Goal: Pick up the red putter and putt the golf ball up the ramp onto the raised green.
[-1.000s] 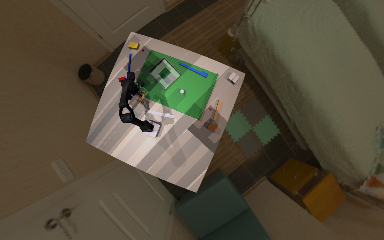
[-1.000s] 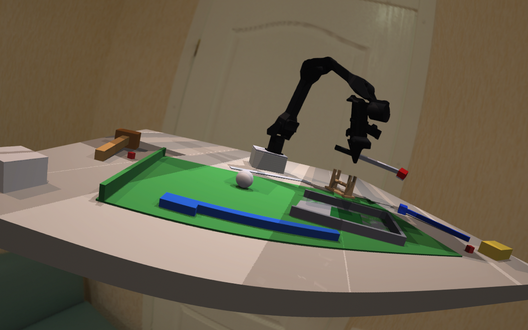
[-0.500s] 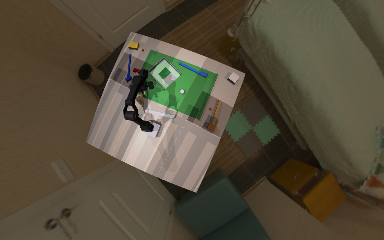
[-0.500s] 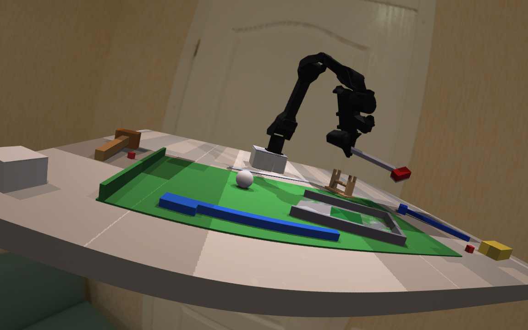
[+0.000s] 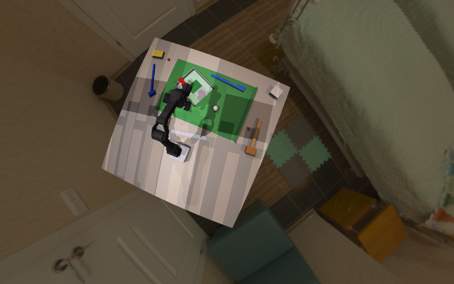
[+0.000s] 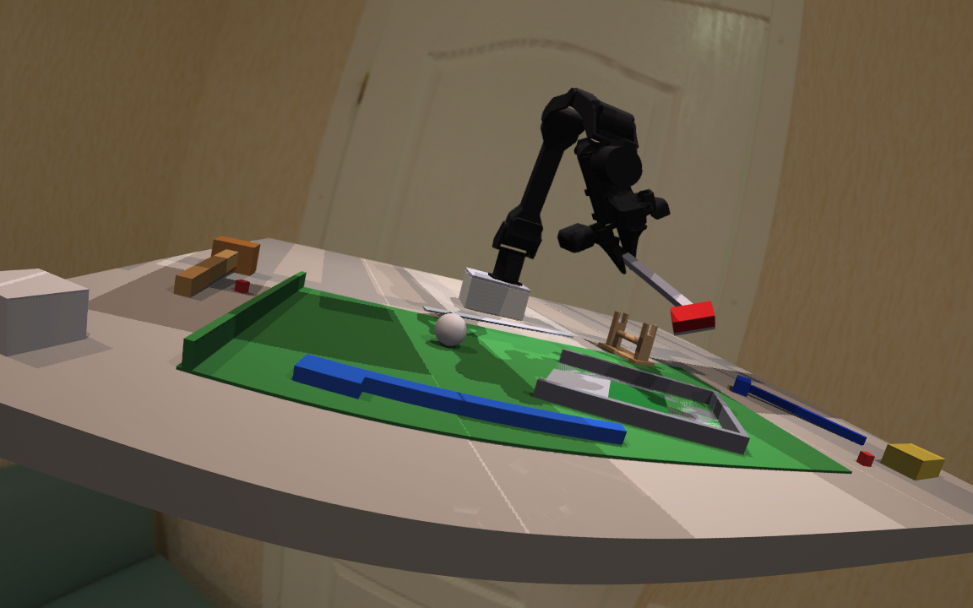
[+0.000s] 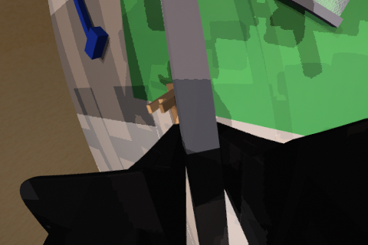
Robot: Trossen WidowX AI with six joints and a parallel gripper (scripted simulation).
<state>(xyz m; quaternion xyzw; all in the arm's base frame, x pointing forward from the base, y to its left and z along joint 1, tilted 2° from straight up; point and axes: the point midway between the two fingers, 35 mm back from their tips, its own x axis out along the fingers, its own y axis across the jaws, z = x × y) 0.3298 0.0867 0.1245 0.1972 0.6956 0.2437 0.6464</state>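
Right now my gripper tip is 7 cm short of the red putter. The rest, counted from my gripper tip: wooden stand 12 cm below, 9 cm to the left, 9 cm behind; green mat 16 cm to the right, 15 cm below, 15 cm ahead; white golf ball 28 cm to the right, 13 cm below, 9 cm ahead.
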